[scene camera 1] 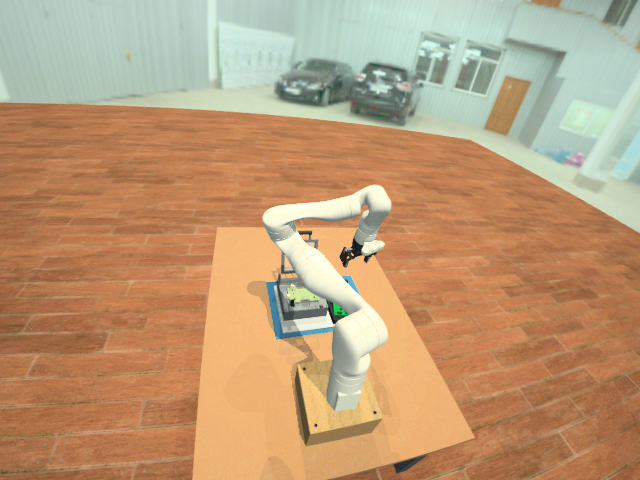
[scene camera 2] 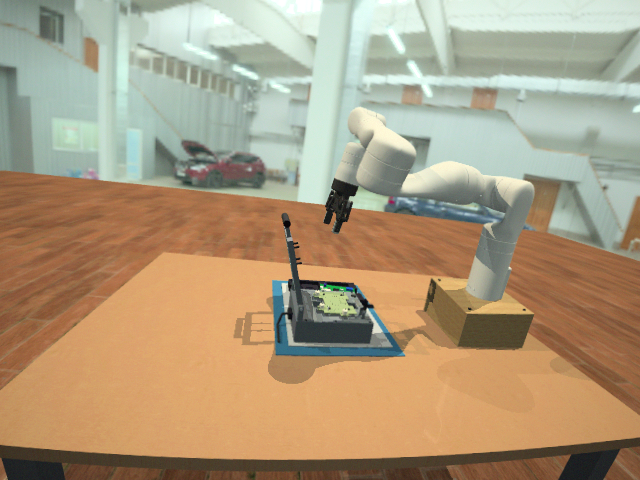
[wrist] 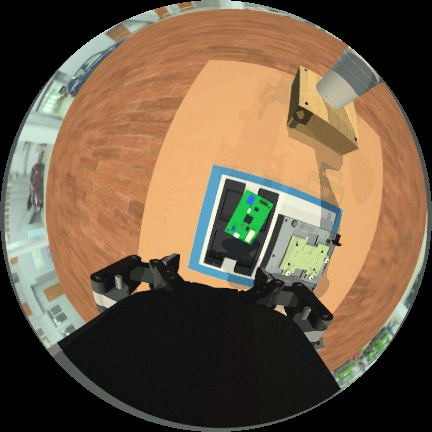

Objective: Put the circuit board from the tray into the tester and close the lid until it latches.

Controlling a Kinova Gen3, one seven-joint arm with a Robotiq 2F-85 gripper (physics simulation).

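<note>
The green circuit board lies in the black tray, turned slightly from the tray's edges in the wrist view. The grey tester stands beside the tray, with a pale green plate on top. Its lid stands open, nearly upright. My gripper is open and empty, high above the tray side. The arm hides part of the board and tray in scene camera 1.
The tray and tester stand on a blue and white mat. The lid's frame rises beside the workspace, with a dark handle at its top. The wooden base block carries my arm at the other end of the table.
</note>
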